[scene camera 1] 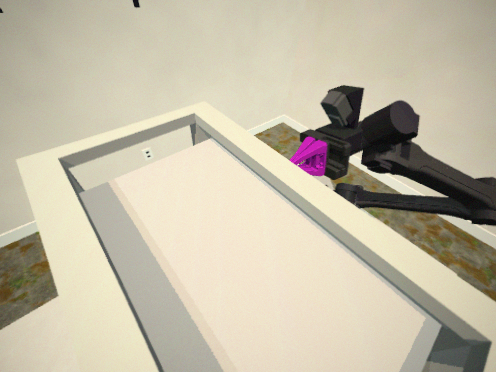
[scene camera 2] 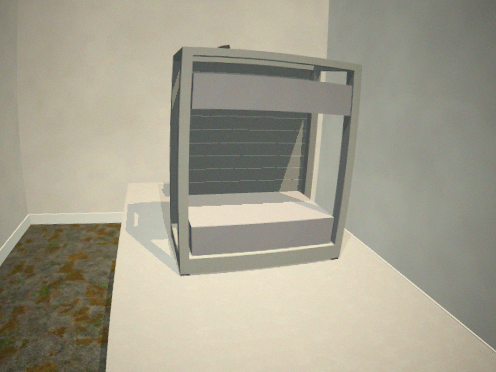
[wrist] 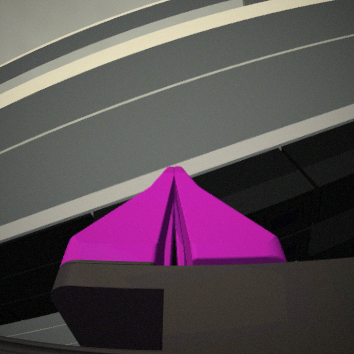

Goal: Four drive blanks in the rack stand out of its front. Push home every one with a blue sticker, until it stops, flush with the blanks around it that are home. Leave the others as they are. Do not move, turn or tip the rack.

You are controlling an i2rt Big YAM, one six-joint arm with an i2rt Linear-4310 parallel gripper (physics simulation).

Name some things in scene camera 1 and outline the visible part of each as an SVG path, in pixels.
The gripper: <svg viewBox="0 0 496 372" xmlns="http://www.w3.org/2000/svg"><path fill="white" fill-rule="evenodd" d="M300 133L300 142L303 143L289 161L313 176L325 175L332 180L336 180L347 175L349 158L359 148L351 151L350 143L312 129Z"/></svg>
A grey rack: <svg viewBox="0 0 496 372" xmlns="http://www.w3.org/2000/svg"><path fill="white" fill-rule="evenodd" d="M16 159L47 255L80 372L496 372L496 302L380 224L205 101ZM190 125L192 147L85 191L69 170L69 168Z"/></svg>
